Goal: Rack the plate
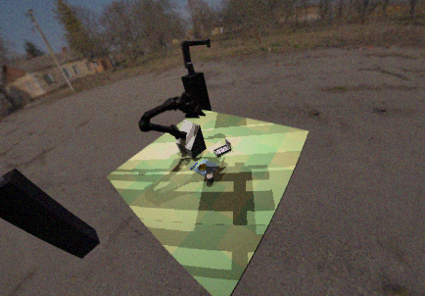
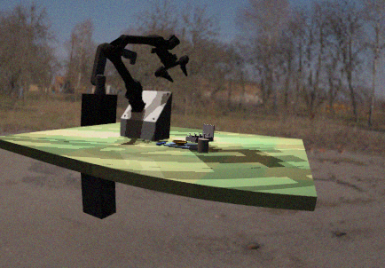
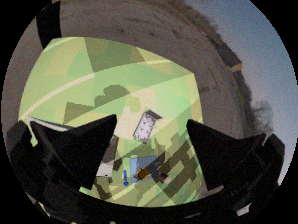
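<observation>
Right now my gripper tip is 11 cm short of the plate, 21 cm to the left of it and 29 cm above it. The rest, counted from my gripper tip: dish rack (12 cm ahead, 1 cm to the left, 28 cm below); blue mat (13 cm ahead, 20 cm to the right, 30 cm below).
</observation>
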